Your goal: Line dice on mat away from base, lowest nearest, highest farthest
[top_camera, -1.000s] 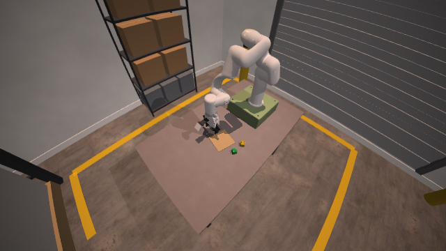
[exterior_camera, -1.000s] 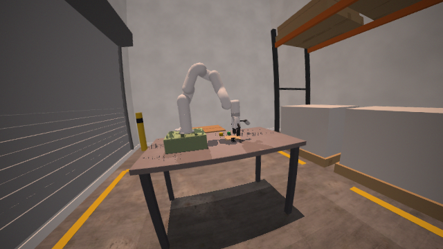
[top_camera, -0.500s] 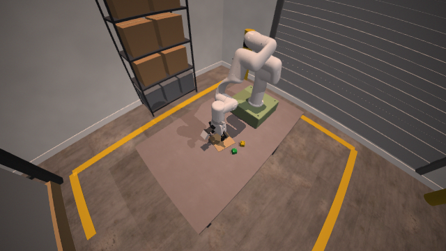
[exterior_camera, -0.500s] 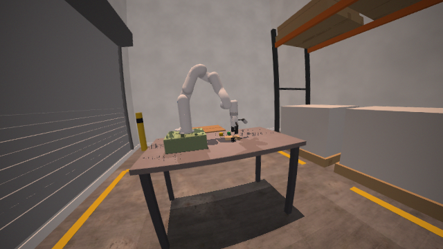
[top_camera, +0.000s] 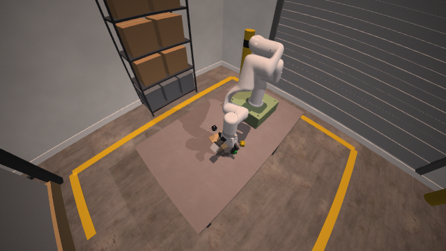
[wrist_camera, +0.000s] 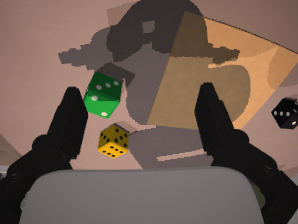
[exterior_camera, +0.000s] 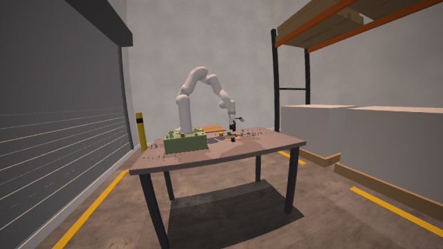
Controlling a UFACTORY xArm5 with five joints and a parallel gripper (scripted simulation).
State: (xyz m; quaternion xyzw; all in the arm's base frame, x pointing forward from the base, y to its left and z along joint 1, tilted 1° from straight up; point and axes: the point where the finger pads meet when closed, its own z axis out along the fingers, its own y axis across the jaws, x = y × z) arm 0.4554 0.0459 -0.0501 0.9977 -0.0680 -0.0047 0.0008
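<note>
Now: the green die 20 mm behind my hand, 40 mm to the left of it and 50 mm below it. Round my hand: orange mat (50 mm behind, 80 mm to the right, 60 mm below); then black die (100 mm behind, 190 mm to the right, 50 mm below); then yellow die (110 mm behind, 60 mm to the left, 50 mm below).
</note>
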